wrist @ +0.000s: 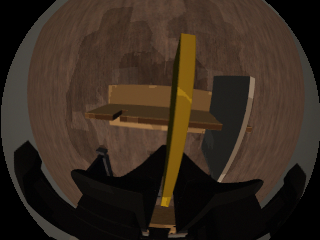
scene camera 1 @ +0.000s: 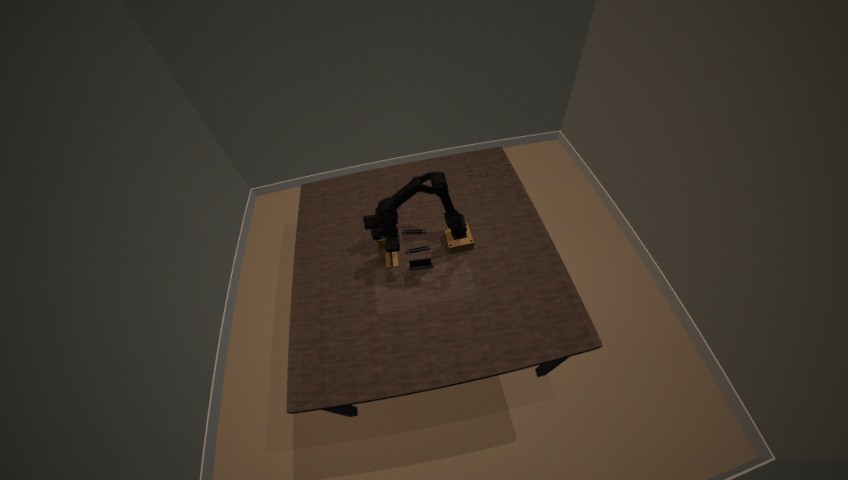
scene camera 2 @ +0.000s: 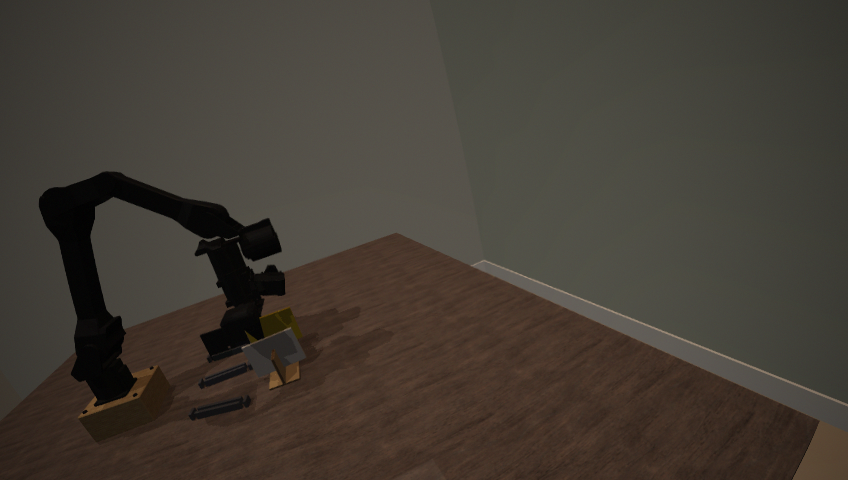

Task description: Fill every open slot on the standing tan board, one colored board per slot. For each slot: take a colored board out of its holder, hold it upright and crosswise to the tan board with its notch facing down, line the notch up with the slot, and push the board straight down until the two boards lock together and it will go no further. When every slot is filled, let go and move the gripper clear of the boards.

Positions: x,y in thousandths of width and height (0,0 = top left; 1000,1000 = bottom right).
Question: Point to a dark board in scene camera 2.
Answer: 255,711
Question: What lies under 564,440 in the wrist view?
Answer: A yellow board.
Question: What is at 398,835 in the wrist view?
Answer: My gripper.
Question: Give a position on a yellow board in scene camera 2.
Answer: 327,670
